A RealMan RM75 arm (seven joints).
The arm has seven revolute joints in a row. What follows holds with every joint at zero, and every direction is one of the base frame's. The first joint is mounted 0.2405 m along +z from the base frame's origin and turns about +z. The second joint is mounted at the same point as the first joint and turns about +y. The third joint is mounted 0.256 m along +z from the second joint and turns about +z. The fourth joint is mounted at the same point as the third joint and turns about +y. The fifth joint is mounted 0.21 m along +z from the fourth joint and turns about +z. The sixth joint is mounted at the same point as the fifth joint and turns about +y. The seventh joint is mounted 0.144 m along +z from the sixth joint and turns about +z. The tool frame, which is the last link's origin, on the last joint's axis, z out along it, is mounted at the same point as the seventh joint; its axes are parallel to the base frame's.
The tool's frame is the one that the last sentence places.
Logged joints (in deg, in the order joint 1, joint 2, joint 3, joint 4, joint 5, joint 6, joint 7), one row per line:
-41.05, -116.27, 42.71, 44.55, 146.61, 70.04, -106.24
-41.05, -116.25, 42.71, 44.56, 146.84, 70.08, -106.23
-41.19, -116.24, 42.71, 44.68, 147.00, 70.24, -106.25
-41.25, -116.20, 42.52, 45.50, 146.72, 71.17, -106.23
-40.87, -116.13, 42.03, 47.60, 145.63, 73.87, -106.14
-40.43, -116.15, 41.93, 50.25, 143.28, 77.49, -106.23
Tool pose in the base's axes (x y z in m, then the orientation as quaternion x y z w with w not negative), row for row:
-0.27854, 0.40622, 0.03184, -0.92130, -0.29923, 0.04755, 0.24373
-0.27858, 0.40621, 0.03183, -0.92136, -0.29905, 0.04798, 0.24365
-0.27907, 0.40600, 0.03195, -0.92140, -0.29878, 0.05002, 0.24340
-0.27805, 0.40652, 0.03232, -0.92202, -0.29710, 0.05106, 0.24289
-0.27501, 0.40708, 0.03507, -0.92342, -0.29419, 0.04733, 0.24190
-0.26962, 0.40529, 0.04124, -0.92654, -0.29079, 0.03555, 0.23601
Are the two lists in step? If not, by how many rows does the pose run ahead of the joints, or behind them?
The pose runs 1 row behind the joints: the pose in row i belongs to the joints in row i - 1.
